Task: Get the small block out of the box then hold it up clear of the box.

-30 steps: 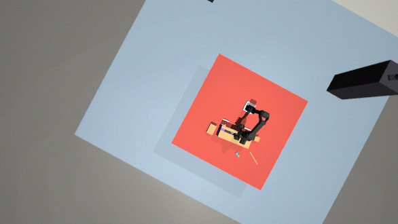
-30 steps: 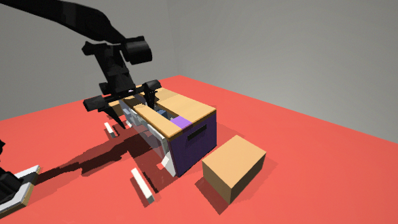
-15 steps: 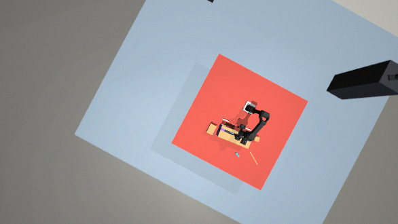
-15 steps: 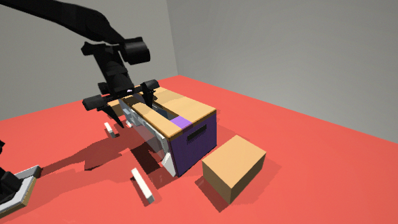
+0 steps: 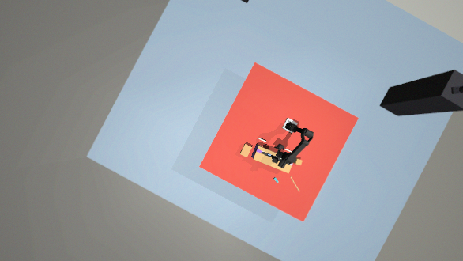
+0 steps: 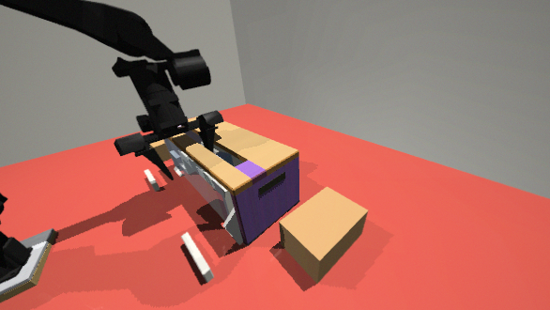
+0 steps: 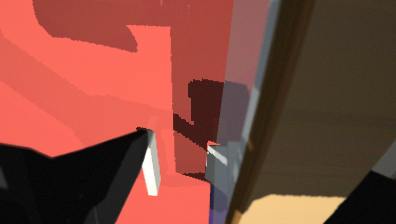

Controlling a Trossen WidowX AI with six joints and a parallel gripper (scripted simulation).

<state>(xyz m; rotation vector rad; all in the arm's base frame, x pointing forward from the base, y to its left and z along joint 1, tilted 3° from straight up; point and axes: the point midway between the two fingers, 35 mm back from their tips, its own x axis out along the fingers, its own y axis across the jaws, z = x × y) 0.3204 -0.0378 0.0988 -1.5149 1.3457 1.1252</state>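
Now: the box 30 mm ahead of my gripper tip, 30 mm to the left of it and 20 mm below it. The rest, counted from my gripper tip: thin tan stick: 190 mm ahead, 420 mm to the left, 80 mm below; tan block: 30 mm behind, 310 mm to the left, 60 mm below.
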